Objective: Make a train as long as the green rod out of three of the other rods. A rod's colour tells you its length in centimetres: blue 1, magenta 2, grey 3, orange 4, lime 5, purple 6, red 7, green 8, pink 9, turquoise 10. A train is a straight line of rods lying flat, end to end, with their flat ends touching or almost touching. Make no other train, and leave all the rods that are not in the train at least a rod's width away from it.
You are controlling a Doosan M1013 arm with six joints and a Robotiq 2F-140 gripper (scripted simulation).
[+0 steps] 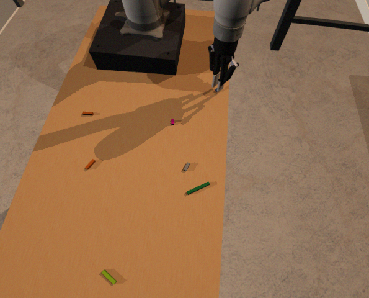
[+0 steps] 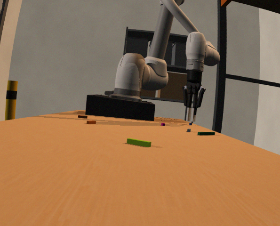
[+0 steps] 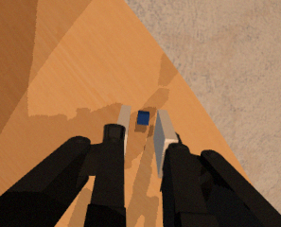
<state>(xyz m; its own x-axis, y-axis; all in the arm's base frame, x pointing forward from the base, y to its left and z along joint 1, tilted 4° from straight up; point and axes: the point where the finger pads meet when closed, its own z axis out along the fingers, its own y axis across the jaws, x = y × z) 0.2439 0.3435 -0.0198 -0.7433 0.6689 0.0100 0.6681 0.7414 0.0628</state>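
Now: hand 5 cm above the blue rod. From my hand the other things lie so: green rod: 42 cm ahead, 5 cm below, 2 cm to the right; magenta rod: 18 cm ahead, 15 cm to the right, 5 cm below; grey rod: 35 cm ahead, 7 cm to the right, 5 cm below.
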